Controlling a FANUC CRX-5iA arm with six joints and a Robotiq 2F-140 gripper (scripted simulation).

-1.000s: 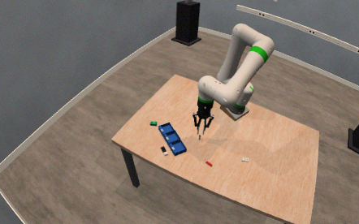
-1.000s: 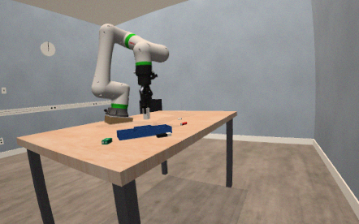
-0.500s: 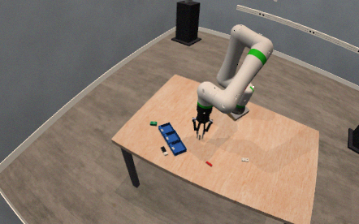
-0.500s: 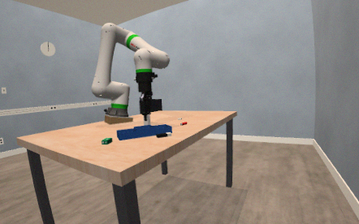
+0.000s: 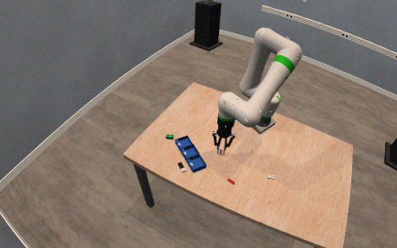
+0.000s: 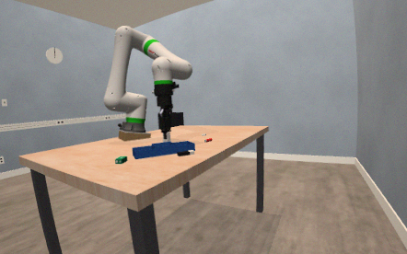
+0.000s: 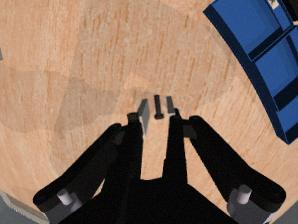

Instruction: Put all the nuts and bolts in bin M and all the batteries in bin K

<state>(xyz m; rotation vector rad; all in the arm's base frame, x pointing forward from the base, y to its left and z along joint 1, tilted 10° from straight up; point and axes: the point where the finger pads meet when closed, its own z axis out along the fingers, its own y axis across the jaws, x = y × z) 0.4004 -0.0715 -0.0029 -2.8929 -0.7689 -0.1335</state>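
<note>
Right now the small dark bolt is 10 mm behind my hand and 30 mm below it. Also, from my hand: red battery (140 mm ahead, 170 mm to the left, 30 mm below); then joined blue bins (130 mm ahead, 130 mm to the right, 10 mm below); then small white piece (30 mm behind, 340 mm to the left, 30 mm below).
</note>
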